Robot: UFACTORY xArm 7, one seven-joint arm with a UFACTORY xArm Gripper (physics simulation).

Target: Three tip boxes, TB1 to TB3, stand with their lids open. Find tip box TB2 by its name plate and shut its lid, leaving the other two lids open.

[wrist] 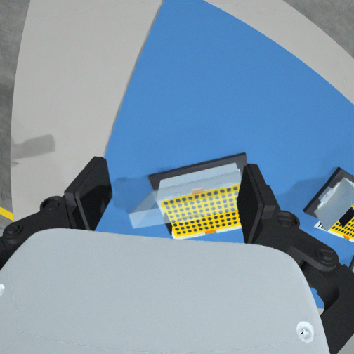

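A tip box with a yellow, dark-holed rack stands on a dark base between and below the fingertips. Its clear lid sticks out past the box's left end, and a see-through part overlaps the rack's upper rows; its exact angle is hard to tell. No name plate of this box can be read. A second tip box is cut off by the right edge; a white name plate beside it shows part of its lettering, not its number. My gripper is open and empty, its fingers left and right of the first box in this view.
The boxes stand on a blue mat over a light grey table top. The right finger overlaps the first box's right end in view. A dark edge shows at the far right, below the second box. The gripper's housing hides the lower part.
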